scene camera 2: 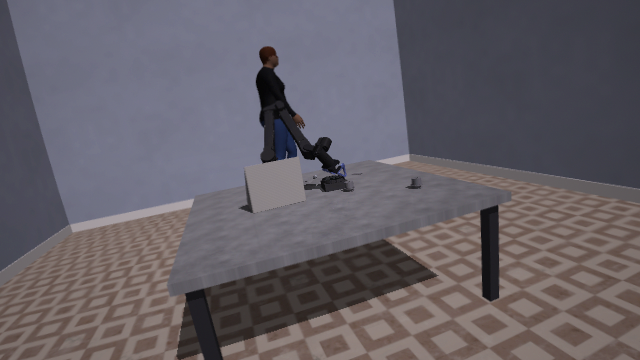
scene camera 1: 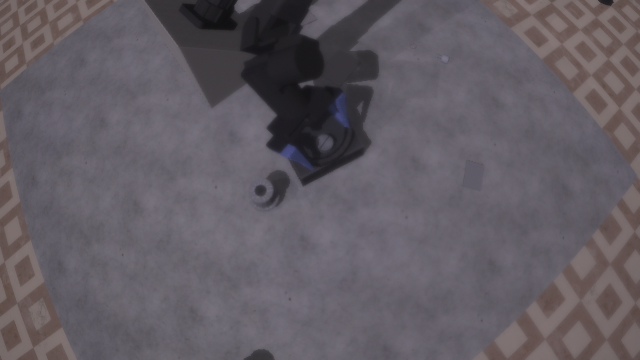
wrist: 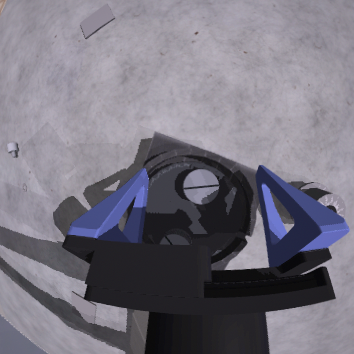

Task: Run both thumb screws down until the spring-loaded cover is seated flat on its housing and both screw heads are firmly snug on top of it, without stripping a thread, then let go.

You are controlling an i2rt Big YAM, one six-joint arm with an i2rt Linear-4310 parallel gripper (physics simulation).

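Where they show: gripper, fingertip midpoint: (scene camera 2: 340,174) (scene camera 1: 330,147) (wrist: 201,171); arm's base, link origin: (scene camera 2: 272,180) (scene camera 1: 207,19).
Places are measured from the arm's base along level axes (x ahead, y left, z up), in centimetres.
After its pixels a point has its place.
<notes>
The dark square housing (scene camera 1: 327,169) @[x 39.5, y -3.5, z -9.7 cm] (scene camera 2: 332,185) @[x 30.0, y -6.1, z -8.9 cm] (wrist: 159,142) @[x 40.4, y 3.0, z -7.8 cm] sits on the table with a dark round cover (wrist: 162,215) @[x 33.3, y 1.9, z -6.5 cm] inside its raised ring. One light slotted screw head (scene camera 1: 324,143) @[x 37.0, y -1.7, z -5.2 cm] (wrist: 201,186) @[x 36.9, y -1.6, z -5.2 cm] shows on the cover's far side in the wrist view. The second slotted screw head (wrist: 175,240) @[x 31.5, y 0.2, z -5.2 cm] is nearer the wrist, shaded and partly hidden by the gripper body. My gripper (scene camera 1: 330,147) @[x 38.1, y -1.4, z -5.4 cm] (wrist: 201,171) @[x 38.1, y -1.4, z -5.4 cm] is open and empty, its blue fingers apart on either side of the far screw head. Whether the cover is flat or the heads are snug cannot be told.
A grey knurled cylinder (scene camera 1: 260,192) @[x 34.0, y -15.0, z -9.9 cm] (scene camera 2: 348,186) @[x 33.6, y -16.5, z -8.8 cm] (wrist: 330,204) @[x 36.1, y -14.9, z -6.8 cm] stands close beside the housing. Another cylinder (scene camera 2: 416,182) @[x 56.0, y -41.7, z -8.5 cm] stands farther off. A small screw-like part (scene camera 1: 444,59) @[x 38.9, y 33.2, z -10.1 cm] (wrist: 13,148) @[x 38.5, y 32.9, z -10.4 cm] and a thin grey plate (scene camera 1: 473,175) @[x 59.8, y 16.4, z -11.4 cm] (wrist: 97,21) @[x 59.3, y 16.1, z -11.5 cm] lie on the table. A pale panel (scene camera 2: 275,185) @[x -1.9, y -9.3, z -0.8 cm] stands near the arm.
</notes>
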